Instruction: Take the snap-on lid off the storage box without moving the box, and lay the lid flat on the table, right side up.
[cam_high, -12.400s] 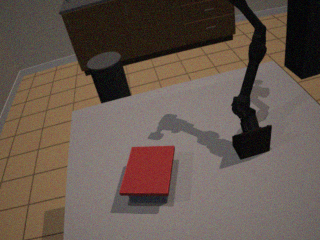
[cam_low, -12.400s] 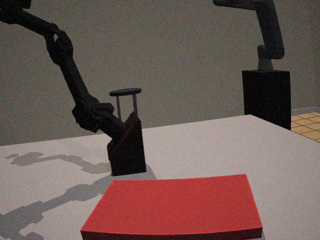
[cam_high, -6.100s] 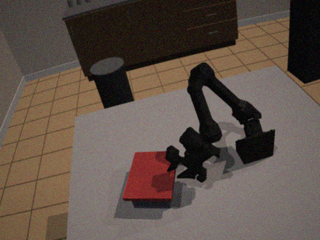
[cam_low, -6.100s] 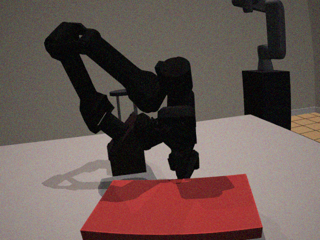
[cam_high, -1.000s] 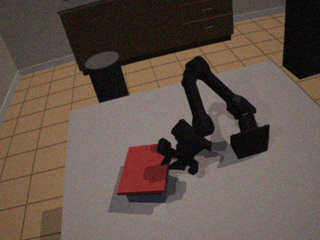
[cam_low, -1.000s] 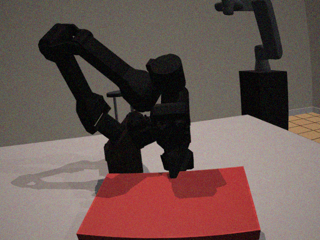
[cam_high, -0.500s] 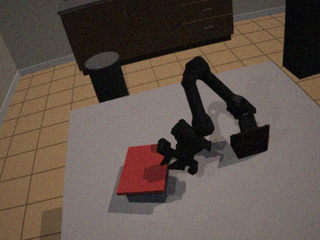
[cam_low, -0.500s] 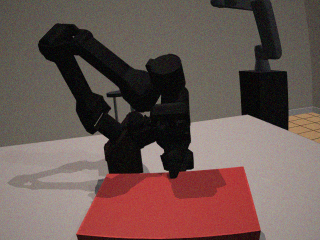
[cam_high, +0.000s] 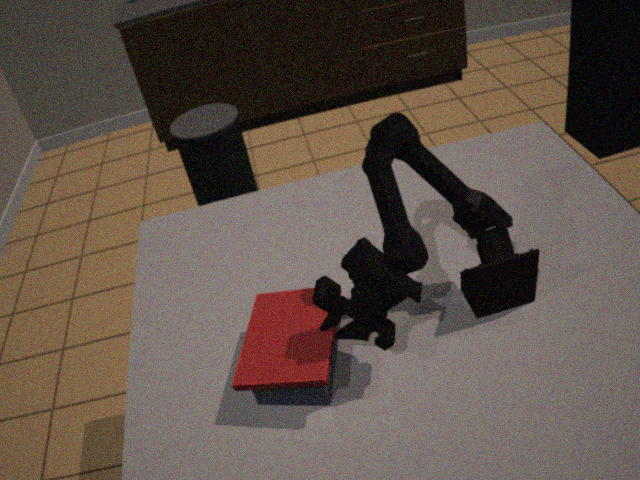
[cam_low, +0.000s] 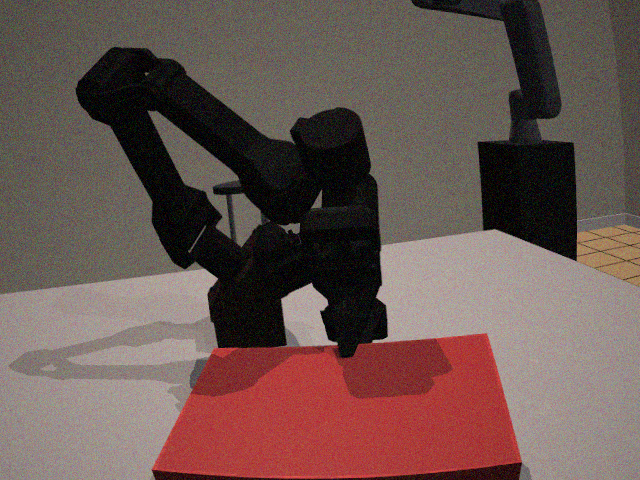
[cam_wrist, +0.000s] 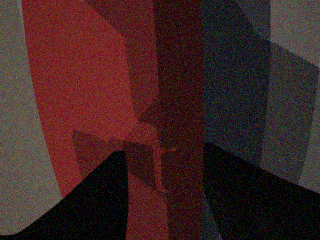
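Right now the lid is 7 cm ahead of my gripper tip and 3 cm to the right of it. The rest, counted from my gripper tip: storage box: 7 cm ahead, 5 cm below, 3 cm to the right.
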